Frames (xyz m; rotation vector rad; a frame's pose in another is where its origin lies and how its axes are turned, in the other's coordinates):
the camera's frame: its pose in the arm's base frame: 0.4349 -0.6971 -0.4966 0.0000 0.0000 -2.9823
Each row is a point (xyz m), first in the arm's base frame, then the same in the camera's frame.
Working: the arm's base frame: its pose in the camera's frame: 0.3188 -0.7573 0.4966 0.0000 0.0000 2.9823

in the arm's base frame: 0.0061 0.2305 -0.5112
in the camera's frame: 0.2762 -0.9839 -0.0146
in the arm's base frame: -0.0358 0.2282 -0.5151
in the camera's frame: 0.3180 -0.9882 -0.0185
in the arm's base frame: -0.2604 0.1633 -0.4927
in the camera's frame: 0.5500 -0.9598 0.0039
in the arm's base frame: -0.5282 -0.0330 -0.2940
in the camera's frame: 0.8456 -0.8085 0.2026
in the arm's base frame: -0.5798 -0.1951 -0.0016
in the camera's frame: 0.9222 -0.6566 0.4950
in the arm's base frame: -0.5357 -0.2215 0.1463
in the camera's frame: 0.8829 -0.6235 0.6429
